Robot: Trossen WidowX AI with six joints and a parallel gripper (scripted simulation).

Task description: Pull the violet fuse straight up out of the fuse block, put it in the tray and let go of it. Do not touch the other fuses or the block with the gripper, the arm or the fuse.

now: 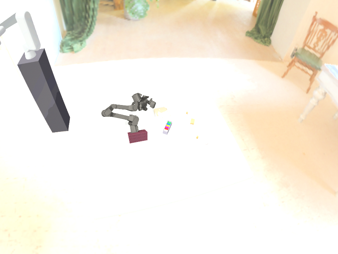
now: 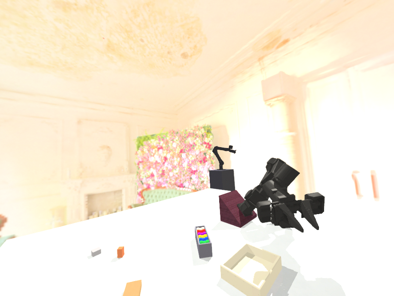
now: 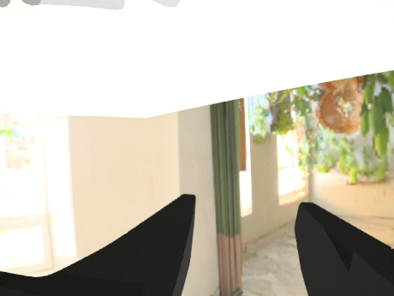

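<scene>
Right now the violet fuse is 110 mm ahead of my gripper tip, 300 mm to the right of it and 90 mm below it. Round my gripper tip: orange slab (350 mm ahead, 240 mm to the right, 110 mm below); tray (90 mm ahead, 110 mm to the right, 110 mm below); orange block (350 mm ahead, 420 mm to the right, 100 mm below).
</scene>
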